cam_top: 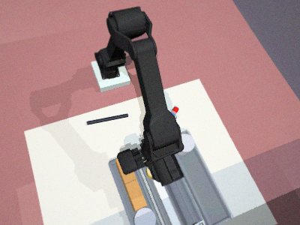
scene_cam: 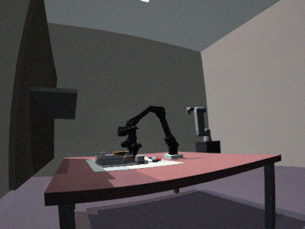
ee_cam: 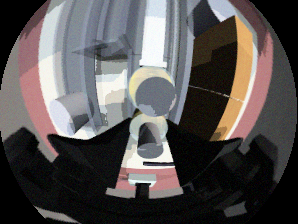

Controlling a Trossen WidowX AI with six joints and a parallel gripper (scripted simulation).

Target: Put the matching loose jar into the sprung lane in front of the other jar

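Now: the grey lane rack 14 cm ahead of my gripper tip, 4 cm to the left of it and 1 cm below it. Also, from my gripper tip: red mark (22 cm ahead, 6 cm to the left, 4 cm above); then dark bar (17 cm behind, 9 cm to the right, 2 cm below).
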